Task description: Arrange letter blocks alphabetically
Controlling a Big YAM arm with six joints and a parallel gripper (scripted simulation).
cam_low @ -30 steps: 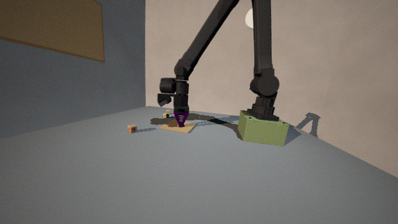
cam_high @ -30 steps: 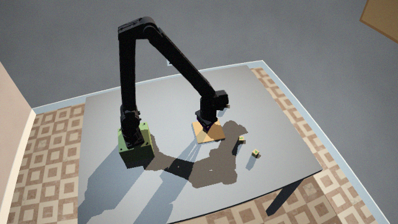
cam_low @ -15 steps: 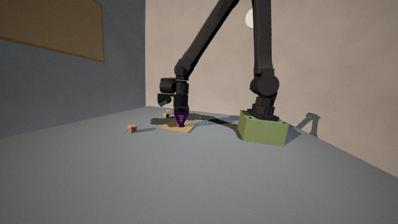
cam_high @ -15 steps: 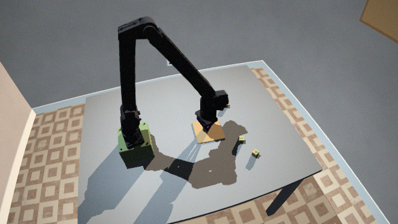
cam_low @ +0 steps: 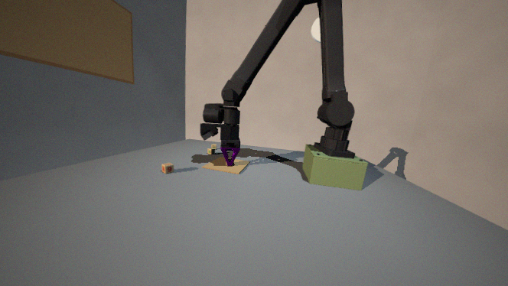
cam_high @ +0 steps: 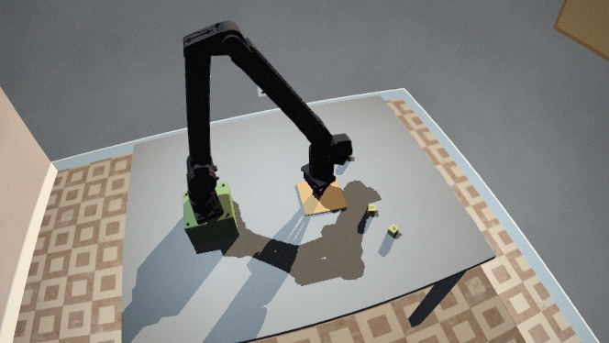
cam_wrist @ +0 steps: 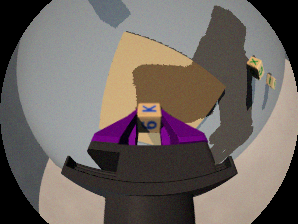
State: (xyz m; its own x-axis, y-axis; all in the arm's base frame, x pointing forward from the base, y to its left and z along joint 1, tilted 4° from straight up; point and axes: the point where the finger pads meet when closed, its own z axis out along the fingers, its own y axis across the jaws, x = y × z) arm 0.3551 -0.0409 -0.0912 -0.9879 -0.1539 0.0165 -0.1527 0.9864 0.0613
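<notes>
Now: hand 10 mm to the left of the tan mat, 10 mm short of it and 10 mm above it. Round my hand: block: 250 mm to the right, 130 mm ahead.
</notes>
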